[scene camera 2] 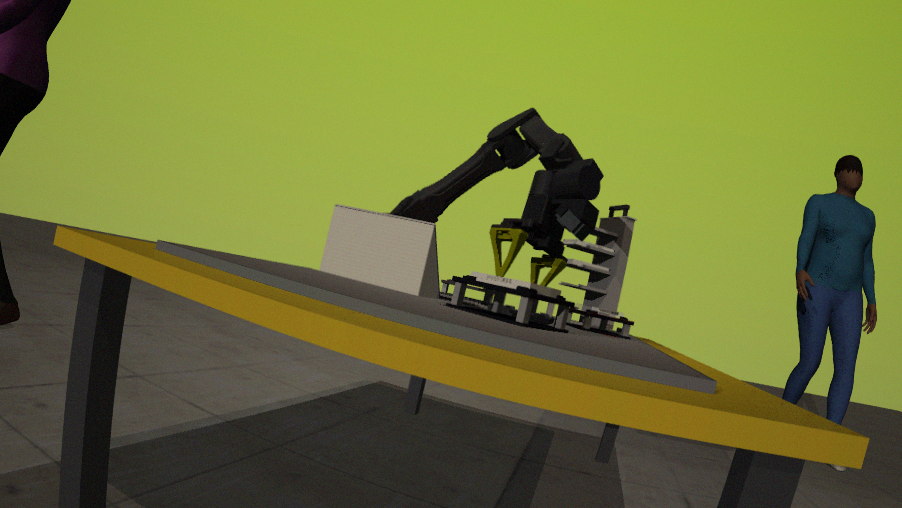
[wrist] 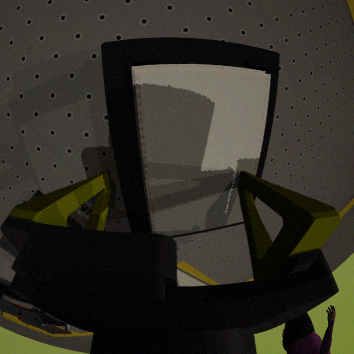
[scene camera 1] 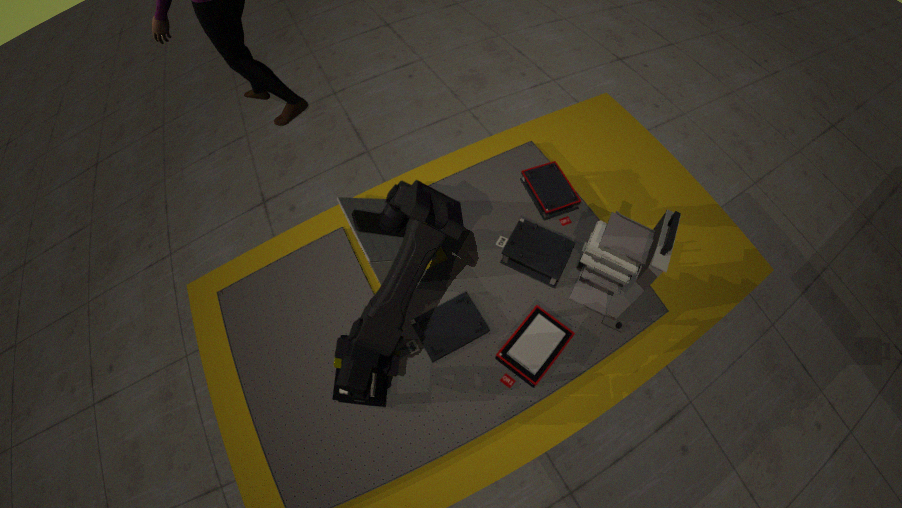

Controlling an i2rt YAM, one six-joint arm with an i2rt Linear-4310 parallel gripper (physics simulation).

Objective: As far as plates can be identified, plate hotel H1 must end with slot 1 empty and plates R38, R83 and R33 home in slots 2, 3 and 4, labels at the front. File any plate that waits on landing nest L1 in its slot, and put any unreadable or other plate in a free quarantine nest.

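Frame: origin at the arm's base, x ahead, y left, z up, level; metres.
Seen in the pictures: gripper, fingertip midpoint: (wrist: 174, 177); arm's base, origin of the base link: (scene camera 2: 389, 252) (scene camera 1: 386, 226).
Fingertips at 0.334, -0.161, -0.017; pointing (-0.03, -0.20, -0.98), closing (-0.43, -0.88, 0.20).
Observation:
Pixels of each thing's top centre, then the offset from my fingertips to it, as dx, dy, dz. "spot": a spot on its surface instead.
- red-rimmed nest QR1, surface spot: (scene camera 1: 520, 371) spot: +0.147, +0.326, -0.014
- second red-rimmed nest, middle of its top: (scene camera 2: 475, 285) (scene camera 1: 551, 184) (wrist: 43, 328) -0.298, +0.648, -0.008
My gripper (scene camera 2: 519, 278) (wrist: 174, 177) is open. Its yellow fingertips stand low at either side of a white plate (scene camera 2: 495, 277) (wrist: 175, 125), with nothing gripped. In the wrist view the right fingertip overlaps the plate's edge. The plate lies on the black-rimmed landing nest L1 (scene camera 1: 359, 400) (wrist: 190, 48); its side marking is too small to read. In scene camera 1 the arm hides most of this nest. Plate hotel H1 (scene camera 1: 661, 252) (scene camera 2: 617, 271) stands at the right with several white shelves; its slot contents and labels cannot be told. Another white plate (scene camera 1: 538, 343) lies on red-rimmed nest QR1 (scene camera 1: 520, 371).
Dark nests (scene camera 1: 538, 251) (scene camera 1: 451, 326) lie between the arm and the hotel. A second red-rimmed nest (scene camera 1: 551, 187) lies near the hotel. The white base block (scene camera 2: 378, 249) stands behind the landing nest. One person (scene camera 1: 230, 37) (scene camera 2: 25, 56) and another person (scene camera 2: 839, 252) are beyond the table.

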